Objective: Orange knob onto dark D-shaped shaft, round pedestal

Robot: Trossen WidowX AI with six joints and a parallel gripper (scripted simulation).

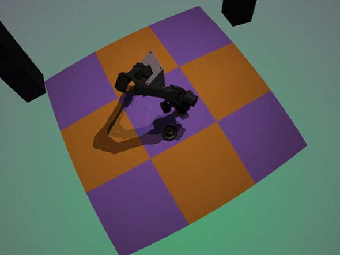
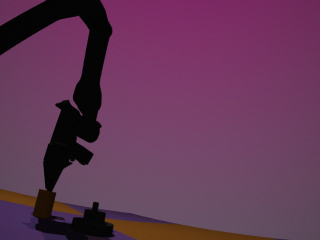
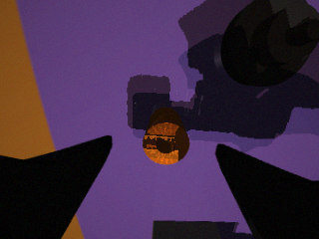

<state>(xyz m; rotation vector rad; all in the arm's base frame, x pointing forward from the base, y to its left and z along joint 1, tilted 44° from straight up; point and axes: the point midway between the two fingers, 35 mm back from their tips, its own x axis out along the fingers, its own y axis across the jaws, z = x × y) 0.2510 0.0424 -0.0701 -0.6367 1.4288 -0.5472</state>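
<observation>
My gripper tip is now 30 mm above the orange knob. The rest, counted from my gripper tip: round black pedestal: 100 mm ahead, 90 mm to the right, 30 mm below.
</observation>
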